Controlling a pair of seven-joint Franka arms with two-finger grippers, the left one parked.
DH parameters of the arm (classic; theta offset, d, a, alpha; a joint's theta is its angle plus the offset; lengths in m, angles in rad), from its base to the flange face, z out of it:
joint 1: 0 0.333 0 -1.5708
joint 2: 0 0 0 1.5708
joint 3: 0 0.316 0.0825 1.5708
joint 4: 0 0 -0.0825 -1.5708
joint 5: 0 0.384 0 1.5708
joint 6: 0 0 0.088 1.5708
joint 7: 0 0.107 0 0
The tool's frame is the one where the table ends.
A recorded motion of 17 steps. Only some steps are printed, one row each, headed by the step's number.
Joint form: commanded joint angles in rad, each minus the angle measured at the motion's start. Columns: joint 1, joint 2, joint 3, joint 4, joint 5, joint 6, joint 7.
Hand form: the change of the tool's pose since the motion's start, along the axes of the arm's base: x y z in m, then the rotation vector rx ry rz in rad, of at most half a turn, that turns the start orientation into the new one. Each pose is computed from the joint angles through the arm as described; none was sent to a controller.
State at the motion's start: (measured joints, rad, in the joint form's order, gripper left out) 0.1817 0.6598 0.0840 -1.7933 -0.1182 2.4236 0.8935
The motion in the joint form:
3: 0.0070 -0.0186 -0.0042 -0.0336 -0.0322 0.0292 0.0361
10: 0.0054 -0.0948 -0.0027 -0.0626 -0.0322 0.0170 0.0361
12: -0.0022 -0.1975 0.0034 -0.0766 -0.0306 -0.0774 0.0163
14: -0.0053 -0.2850 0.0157 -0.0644 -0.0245 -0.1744 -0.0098
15: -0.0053 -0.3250 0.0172 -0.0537 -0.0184 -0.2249 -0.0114
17: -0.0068 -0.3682 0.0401 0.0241 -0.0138 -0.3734 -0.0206
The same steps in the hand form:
3: -0.0065 0.0012 0.0013 -0.0169 -0.0213 -0.0048
10: -0.0075 0.0005 0.0377 -0.0134 -0.0566 -0.0048
12: -0.0117 -0.0040 0.0894 -0.0283 -0.0542 0.0067
14: -0.0158 -0.0015 0.1419 -0.0346 -0.0579 0.0295
15: -0.0182 -0.0020 0.1675 -0.0372 -0.0586 0.0247
17: -0.0199 0.0075 0.2178 -0.0480 -0.0339 0.0380

